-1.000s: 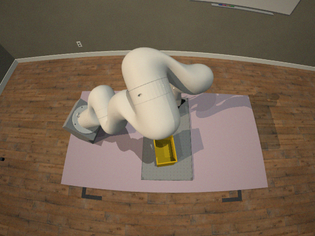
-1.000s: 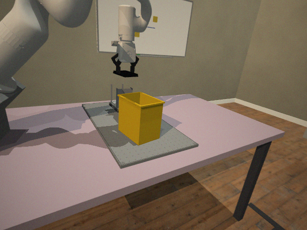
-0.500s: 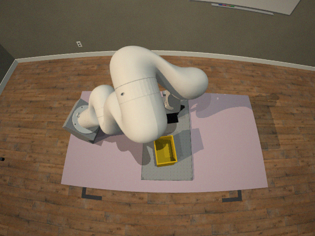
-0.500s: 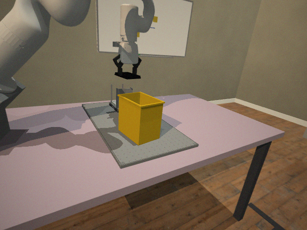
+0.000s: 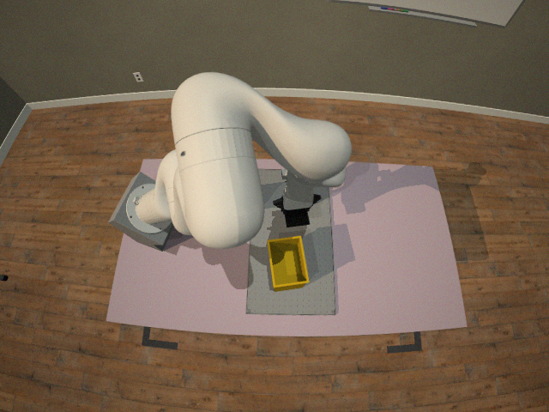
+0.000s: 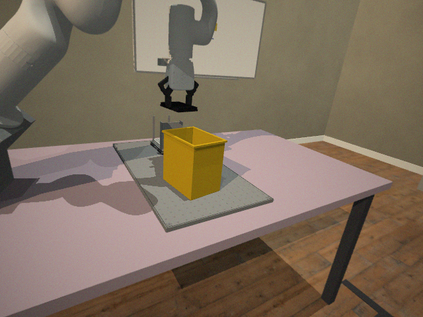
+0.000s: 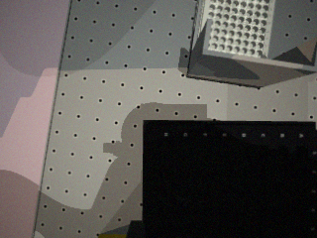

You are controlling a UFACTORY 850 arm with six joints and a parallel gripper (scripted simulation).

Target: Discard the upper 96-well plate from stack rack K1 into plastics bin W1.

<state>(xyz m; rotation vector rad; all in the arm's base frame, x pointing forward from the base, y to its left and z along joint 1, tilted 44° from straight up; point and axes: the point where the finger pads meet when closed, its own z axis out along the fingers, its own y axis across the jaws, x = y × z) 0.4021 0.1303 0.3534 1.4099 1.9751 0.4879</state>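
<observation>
The yellow plastics bin W1 is 180 mm to the right of my hand and 160 mm below it. From my hand the other things lie so: light plate 220 mm below, 180 mm to the left; then black 96-well plate 10 mm below.
</observation>
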